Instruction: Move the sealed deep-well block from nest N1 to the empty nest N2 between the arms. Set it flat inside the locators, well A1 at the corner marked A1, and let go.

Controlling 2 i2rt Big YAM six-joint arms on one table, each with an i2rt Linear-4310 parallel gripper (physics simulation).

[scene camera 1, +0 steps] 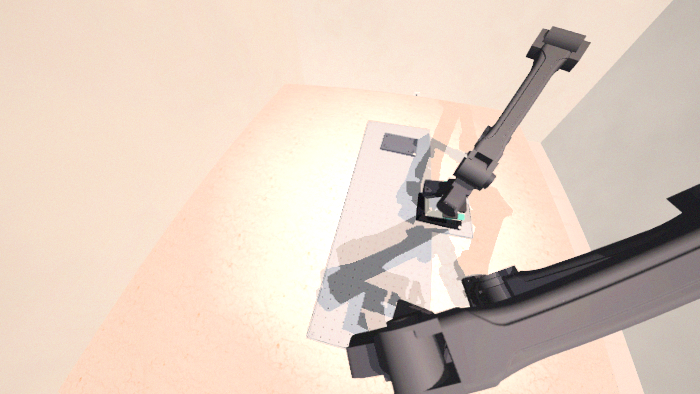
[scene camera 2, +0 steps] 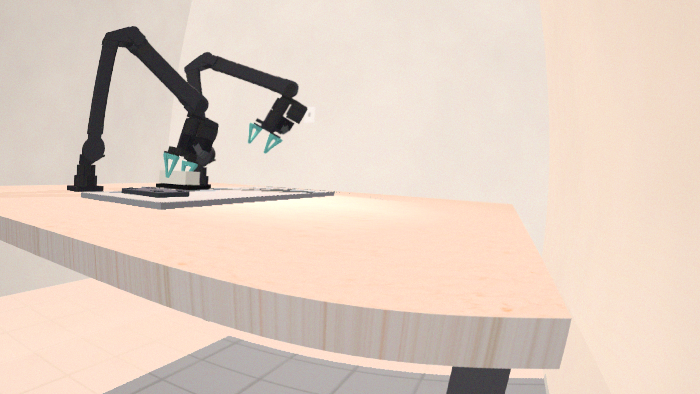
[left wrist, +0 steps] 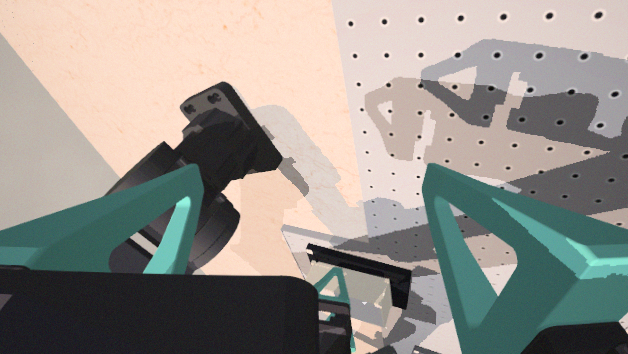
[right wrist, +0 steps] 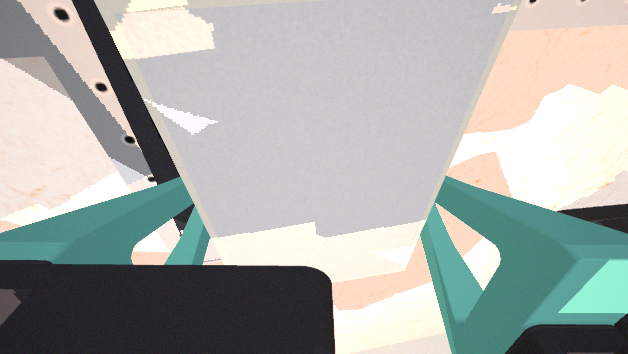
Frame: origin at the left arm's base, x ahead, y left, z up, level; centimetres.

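Seen in the pictures: left gripper, fingertip midpoint: point(scene camera 2: 256, 148) point(left wrist: 312, 176); right gripper, fingertip midpoint: point(scene camera 2: 174, 180) point(left wrist: 340, 286) point(right wrist: 315, 177); left arm's base, link origin: point(scene camera 1: 479, 296) point(left wrist: 234, 130); right arm's base, link origin: point(scene camera 2: 85, 190).
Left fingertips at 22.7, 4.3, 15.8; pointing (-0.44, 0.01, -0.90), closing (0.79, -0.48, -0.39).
Pixels of each thing's top centre, then the offset from my left fingertips to it, as dx, dy, dz. Level surfaces: height alone.
- sealed deep-well block, top centre: point(right wrist: 329, 205) point(left wrist: 344, 306) point(scene camera 2: 179, 170) point(scene camera 1: 446, 201) -19.7, -34.9, -8.9
- black nest frame, top centre: point(left wrist: 356, 282) point(scene camera 2: 182, 183) point(scene camera 1: 439, 209) -18.5, -34.3, -13.1
- perforated board, surface height: dz -14.5
- empty dark flat nest, top centre: point(scene camera 2: 154, 188) point(scene camera 1: 399, 142) -12.7, -71.4, -13.1
The sealed deep-well block point(right wrist: 316, 132) is pale with a grey seal on top. It stands in a black nest frame point(scene camera 1: 437, 221) at the right edge of the perforated board point(scene camera 1: 386, 234). My right gripper point(right wrist: 315, 177) is low over the block, its teal fingers open on either side of the near end and not pressing on it. The right gripper point(scene camera 2: 178, 166) and the block point(scene camera 2: 187, 177) also show in scene camera 2. My left gripper point(scene camera 2: 262, 137) is open and empty, held high above the board. In its wrist view point(left wrist: 311, 169) the block point(left wrist: 357, 290) lies below it.
An empty dark flat nest point(scene camera 1: 398, 144) lies at the board's far end, and it shows in front of the block in scene camera 2 point(scene camera 2: 154, 191). The right arm's base point(left wrist: 219, 132) stands on the table beside the board. The left arm point(scene camera 1: 538, 313) crosses the near foreground.
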